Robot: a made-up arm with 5 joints.
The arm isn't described. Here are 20 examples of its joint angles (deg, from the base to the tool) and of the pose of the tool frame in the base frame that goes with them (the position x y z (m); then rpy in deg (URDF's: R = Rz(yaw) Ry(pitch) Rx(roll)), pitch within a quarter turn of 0, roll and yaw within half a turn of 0).
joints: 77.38 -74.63 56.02 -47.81 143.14
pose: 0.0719 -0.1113 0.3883 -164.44 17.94 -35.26
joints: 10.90 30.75 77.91 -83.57 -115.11
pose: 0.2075 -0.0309 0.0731 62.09 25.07 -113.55
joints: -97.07 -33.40 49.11 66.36 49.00
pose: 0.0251 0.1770 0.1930 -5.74 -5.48 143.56
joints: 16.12 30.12 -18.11 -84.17 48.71
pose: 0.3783 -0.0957 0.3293 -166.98 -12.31 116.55
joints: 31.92 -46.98 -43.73 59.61 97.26
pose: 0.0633 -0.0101 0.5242 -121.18 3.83 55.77
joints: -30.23 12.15 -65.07 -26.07 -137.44
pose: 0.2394 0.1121 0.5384 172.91 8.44 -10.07
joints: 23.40 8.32 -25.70 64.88 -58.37
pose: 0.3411 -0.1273 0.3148 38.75 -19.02 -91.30
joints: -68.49 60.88 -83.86 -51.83 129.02
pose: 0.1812 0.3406 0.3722 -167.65 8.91 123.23
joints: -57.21 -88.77 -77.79 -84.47 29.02
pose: -0.1194 -0.2582 0.1749 8.64 16.95 84.73
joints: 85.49 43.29 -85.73 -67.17 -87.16
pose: 0.0678 -0.2634 0.4616 -160.39 0.02 -175.54
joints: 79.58 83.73 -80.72 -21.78 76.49
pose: 0.1271 -0.4355 0.1822 -109.50 -15.41 15.79
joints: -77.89 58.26 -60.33 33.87 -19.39
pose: 0.1369 0.4191 0.1938 31.34 -51.91 40.16
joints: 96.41 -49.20 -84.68 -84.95 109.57
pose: 0.0738 0.2384 0.3728 49.95 -13.00 4.30
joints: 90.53 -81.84 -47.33 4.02 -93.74
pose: 0.0494 0.2636 0.4357 -145.03 -3.75 -175.18
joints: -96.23 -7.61 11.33 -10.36 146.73
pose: 0.0126 0.3155 0.3279 -101.19 53.42 177.21
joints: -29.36 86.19 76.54 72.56 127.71
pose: 0.0166 -0.0171 0.1584 150.40 -19.02 89.51
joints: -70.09 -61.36 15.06 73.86 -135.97
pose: 0.0891 0.1162 0.3757 51.63 41.81 -47.73
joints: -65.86 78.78 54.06 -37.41 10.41
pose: 0.0711 0.0537 -0.0475 0.72 5.38 73.51
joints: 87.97 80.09 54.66 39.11 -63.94
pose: 0.0463 0.0188 0.0251 -83.32 23.13 -175.34
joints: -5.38 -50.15 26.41 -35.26 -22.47
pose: 0.2042 0.0148 0.4450 165.62 -27.76 -145.79
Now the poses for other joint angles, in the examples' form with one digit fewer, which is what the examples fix.
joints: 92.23 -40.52 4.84 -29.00 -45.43
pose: 0.041 -0.152 0.494 160.6 -16.6 138.8
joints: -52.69 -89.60 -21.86 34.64 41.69
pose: -0.048 -0.125 0.460 -171.6 -10.2 -167.0
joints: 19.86 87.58 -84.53 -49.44 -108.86
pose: 0.442 -0.143 0.205 138.5 14.7 -93.8
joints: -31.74 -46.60 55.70 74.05 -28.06
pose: 0.175 0.079 0.199 3.5 -5.9 0.7
